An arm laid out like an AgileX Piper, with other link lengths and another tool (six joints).
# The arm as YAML. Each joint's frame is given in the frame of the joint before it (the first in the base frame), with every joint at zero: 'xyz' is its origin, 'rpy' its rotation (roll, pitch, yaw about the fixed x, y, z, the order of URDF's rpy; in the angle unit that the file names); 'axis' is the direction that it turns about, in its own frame. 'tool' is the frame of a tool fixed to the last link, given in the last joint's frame.
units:
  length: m
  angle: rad
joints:
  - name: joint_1
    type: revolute
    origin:
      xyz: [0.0, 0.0, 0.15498]
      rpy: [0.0, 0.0, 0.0]
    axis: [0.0, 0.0, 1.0]
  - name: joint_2
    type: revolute
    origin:
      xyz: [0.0, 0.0, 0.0]
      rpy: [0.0, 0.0, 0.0]
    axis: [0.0, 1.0, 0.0]
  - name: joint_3
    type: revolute
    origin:
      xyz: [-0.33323, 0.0, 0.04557]
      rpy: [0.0, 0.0, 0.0]
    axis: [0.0, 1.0, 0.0]
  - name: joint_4
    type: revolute
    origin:
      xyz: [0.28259, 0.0, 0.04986]
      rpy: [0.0, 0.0, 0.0]
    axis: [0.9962, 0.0, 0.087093]
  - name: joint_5
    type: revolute
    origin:
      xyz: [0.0, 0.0, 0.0]
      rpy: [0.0, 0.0, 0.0]
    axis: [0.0, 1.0, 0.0]
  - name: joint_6
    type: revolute
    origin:
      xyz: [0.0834, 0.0, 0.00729]
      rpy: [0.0, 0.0, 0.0]
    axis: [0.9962, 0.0, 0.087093]
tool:
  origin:
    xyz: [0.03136, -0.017, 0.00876]
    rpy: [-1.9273, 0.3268, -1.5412]
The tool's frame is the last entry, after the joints.
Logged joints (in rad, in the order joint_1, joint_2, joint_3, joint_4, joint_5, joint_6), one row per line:
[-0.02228, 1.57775, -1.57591, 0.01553, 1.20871, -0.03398]
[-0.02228, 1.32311, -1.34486, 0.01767, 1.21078, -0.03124]
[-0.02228, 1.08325, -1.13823, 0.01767, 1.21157, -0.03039]
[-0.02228, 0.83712, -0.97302, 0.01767, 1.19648, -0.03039]
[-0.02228, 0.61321, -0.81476, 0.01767, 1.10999, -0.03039]
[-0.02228, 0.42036, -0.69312, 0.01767, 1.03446, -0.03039]
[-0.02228, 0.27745, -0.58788, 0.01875, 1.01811, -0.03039]
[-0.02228, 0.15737, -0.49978, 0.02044, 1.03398, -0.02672]
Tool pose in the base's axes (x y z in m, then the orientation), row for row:
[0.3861, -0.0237, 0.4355, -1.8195, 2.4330, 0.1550]
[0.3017, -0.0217, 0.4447, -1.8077, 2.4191, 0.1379]
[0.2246, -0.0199, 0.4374, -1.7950, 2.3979, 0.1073]
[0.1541, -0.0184, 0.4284, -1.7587, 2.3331, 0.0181]
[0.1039, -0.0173, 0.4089, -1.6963, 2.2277, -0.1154]
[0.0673, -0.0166, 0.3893, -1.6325, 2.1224, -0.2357]
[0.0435, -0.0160, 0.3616, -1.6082, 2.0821, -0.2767]
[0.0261, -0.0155, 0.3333, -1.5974, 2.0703, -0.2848]
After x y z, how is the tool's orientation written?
As a rotation vector, in radians.
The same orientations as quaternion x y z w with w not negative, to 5 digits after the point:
[-0.59737, 0.79880, 0.05089, 0.04975]
[-0.59692, 0.79881, 0.04554, 0.05924]
[-0.59732, 0.79795, 0.03571, 0.07211]
[-0.59830, 0.79371, 0.00616, 0.10969]
[-0.59662, 0.78352, -0.04059, 0.16879]
[-0.59178, 0.76937, -0.08544, 0.22487]
[-0.58931, 0.76297, -0.10139, 0.24557]
[-0.58756, 0.76150, -0.10476, 0.25283]

